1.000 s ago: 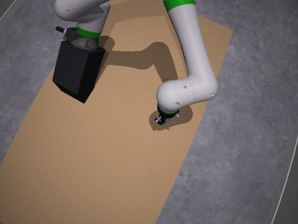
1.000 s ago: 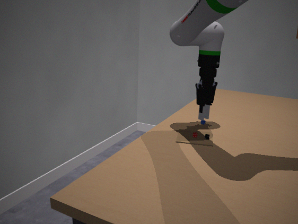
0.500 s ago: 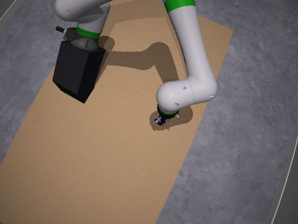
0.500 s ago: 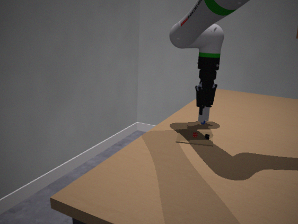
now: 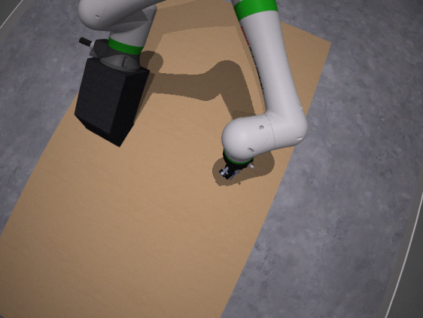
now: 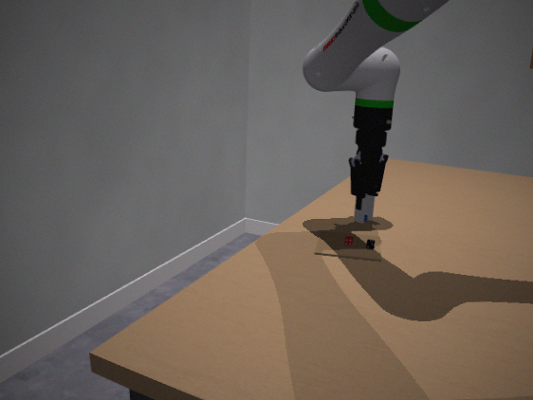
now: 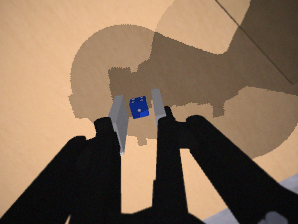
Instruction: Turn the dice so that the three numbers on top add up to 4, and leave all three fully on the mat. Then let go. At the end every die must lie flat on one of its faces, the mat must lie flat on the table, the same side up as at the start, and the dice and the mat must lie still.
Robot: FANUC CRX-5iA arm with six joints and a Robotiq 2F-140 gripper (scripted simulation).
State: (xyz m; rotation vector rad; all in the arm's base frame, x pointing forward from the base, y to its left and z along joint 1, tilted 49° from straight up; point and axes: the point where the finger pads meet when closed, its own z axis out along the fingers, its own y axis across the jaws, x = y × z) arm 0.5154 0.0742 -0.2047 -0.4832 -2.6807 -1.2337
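Right now my hand is 30 mm above the blue die. Also, from my hand: red die: 180 mm to the left, 30 mm behind, 20 mm below; then black die: 180 mm to the left, 80 mm behind, 20 mm below; then tan mat: 180 mm to the left, 30 mm below, 30 mm behind.
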